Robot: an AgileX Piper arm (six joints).
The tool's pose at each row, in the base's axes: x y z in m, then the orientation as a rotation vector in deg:
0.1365 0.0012 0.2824 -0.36 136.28 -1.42
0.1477 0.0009 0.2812 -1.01 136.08 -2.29
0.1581 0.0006 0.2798 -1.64 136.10 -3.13
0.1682 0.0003 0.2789 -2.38 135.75 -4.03
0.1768 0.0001 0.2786 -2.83 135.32 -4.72
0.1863 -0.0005 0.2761 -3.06 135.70 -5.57
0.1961 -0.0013 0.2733 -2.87 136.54 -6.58
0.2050 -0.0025 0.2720 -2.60 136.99 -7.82
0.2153 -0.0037 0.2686 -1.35 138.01 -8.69
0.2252 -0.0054 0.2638 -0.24 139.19 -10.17
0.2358 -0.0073 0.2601 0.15 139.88 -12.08
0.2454 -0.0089 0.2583 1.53 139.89 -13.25
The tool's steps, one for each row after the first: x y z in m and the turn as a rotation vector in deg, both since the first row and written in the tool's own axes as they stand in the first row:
-0.0073 -0.0002 0.0086 0.44 -0.19 -0.72
-0.0138 -0.0005 0.0168 0.87 -0.16 -1.42
-0.0205 -0.0007 0.0244 1.31 -0.49 -2.22
-0.0265 -0.0009 0.0306 1.69 -0.90 -2.75
-0.0316 -0.0014 0.0390 2.23 -0.49 -3.16
-0.0368 -0.0022 0.0478 3.00 0.38 -3.31
-0.0423 -0.0033 0.0549 3.96 0.88 -3.48
-0.0474 -0.0044 0.0645 4.92 1.93 -2.82
-0.0512 -0.0060 0.0748 6.27 3.19 -2.44
-0.0563 -0.0078 0.0849 7.72 3.99 -2.71
-0.0619 -0.0093 0.0928 8.94 4.10 -2.06

